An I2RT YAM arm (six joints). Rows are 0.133 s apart.
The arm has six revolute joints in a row. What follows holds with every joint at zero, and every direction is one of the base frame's.
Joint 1 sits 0.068 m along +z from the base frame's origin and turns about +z.
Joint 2 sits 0.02 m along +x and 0.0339 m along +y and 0.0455 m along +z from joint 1 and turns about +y.
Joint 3 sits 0.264 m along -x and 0.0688 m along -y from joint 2 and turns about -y.
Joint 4 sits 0.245 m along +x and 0.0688 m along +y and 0.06 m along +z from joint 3 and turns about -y.
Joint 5 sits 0.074 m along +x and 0.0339 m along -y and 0.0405 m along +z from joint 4 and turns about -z.
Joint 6 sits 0.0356 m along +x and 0.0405 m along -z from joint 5 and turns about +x.
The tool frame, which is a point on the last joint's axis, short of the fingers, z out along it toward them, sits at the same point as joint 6; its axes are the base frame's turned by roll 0, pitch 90 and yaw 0 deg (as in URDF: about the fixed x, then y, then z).
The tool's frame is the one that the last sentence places.
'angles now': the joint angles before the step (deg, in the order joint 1, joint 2, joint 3, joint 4, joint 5, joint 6). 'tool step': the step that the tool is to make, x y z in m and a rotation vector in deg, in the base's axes. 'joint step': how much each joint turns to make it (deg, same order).
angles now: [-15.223 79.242 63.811 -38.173 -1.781 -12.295]
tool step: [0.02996 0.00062 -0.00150 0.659 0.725 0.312]
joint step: [1.573 6.645 5.617 0.197 0.371 1.290]
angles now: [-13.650 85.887 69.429 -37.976 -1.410 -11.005]
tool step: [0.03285 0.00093 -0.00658 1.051 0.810 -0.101]
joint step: [1.443 7.321 6.010 0.326 0.197 1.749]
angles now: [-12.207 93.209 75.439 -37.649 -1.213 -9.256]
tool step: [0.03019 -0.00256 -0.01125 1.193 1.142 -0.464]
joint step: [0.569 7.147 5.792 0.022 -0.197 1.377]
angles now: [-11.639 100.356 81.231 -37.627 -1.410 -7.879]
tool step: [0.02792 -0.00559 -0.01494 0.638 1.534 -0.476]
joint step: [0.022 7.082 5.837 -0.372 0.001 0.590]
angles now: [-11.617 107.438 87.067 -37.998 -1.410 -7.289]
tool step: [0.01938 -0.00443 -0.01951 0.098 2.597 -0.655]
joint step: [0.000 5.814 4.045 -0.788 0.699 0.349]
